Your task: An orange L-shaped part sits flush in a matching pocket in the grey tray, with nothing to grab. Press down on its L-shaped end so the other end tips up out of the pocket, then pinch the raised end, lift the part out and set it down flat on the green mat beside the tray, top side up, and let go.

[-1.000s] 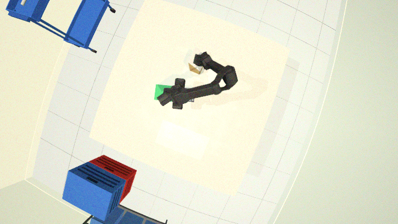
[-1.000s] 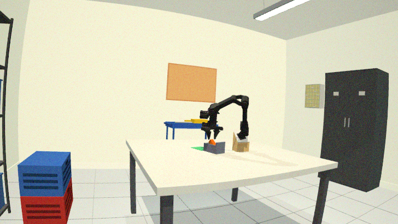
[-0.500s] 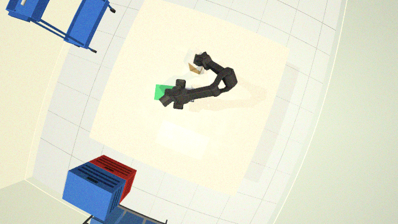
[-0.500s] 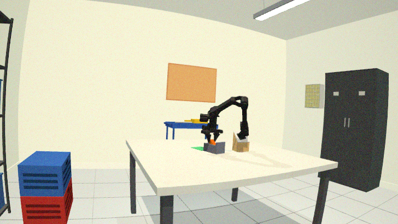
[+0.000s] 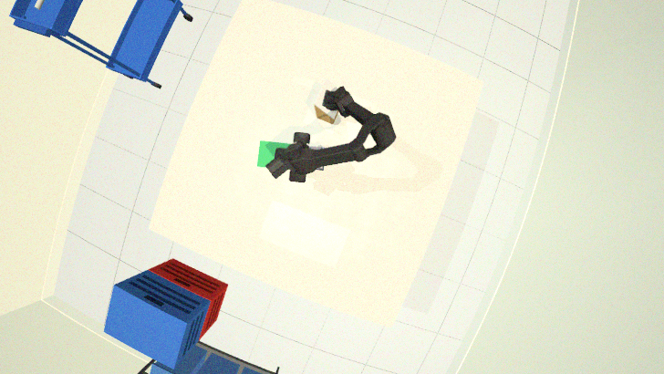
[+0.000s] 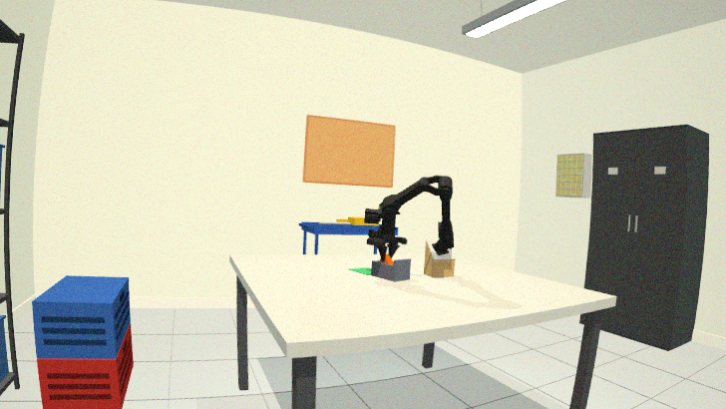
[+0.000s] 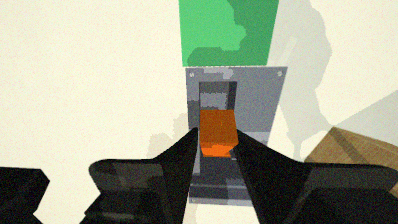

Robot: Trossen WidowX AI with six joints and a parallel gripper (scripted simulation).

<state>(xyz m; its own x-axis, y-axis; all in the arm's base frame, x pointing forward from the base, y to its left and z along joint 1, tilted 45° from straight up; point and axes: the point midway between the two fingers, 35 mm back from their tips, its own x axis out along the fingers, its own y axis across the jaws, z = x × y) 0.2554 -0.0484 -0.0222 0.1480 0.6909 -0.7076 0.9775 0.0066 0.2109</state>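
Right now the green mat is 140 mm to the right of my gripper tip and 80 mm below it. The rest, counted from my gripper tip: orange L-shaped part: 20 mm behind, 30 mm to the left, 30 mm below.
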